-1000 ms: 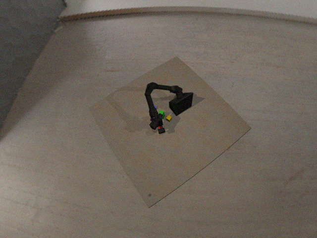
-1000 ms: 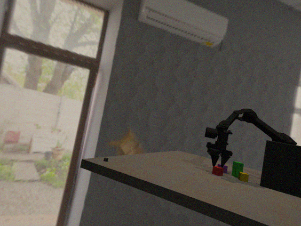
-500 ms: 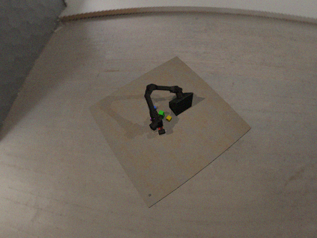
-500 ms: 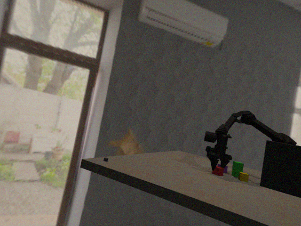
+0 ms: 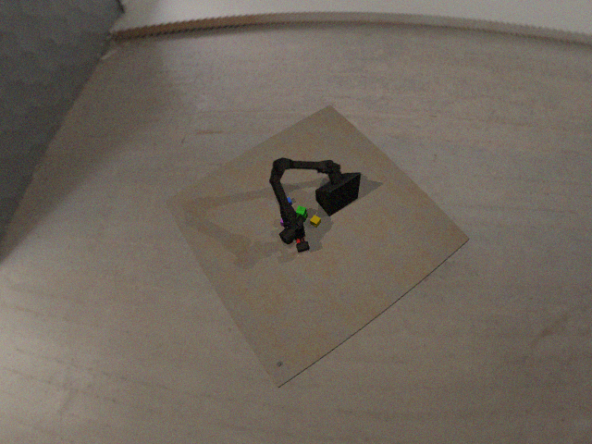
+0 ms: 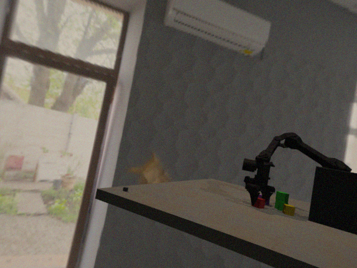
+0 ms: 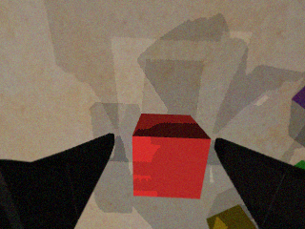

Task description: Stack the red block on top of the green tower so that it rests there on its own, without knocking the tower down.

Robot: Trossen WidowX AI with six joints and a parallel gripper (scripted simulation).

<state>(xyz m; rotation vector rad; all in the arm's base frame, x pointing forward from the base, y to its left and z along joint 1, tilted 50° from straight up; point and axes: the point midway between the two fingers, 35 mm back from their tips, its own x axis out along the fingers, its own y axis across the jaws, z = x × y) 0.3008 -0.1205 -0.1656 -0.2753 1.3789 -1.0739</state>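
My gripper tip is now 14 cm past the yellow block, 3 cm to the left of it and 1 cm below it. The rest, counted from my gripper tip: purple block: 14 cm to the right, 2 cm behind, 1 cm above; red block: 1 cm above; blue block: 23 cm to the right, 11 cm behind, 1 cm above.
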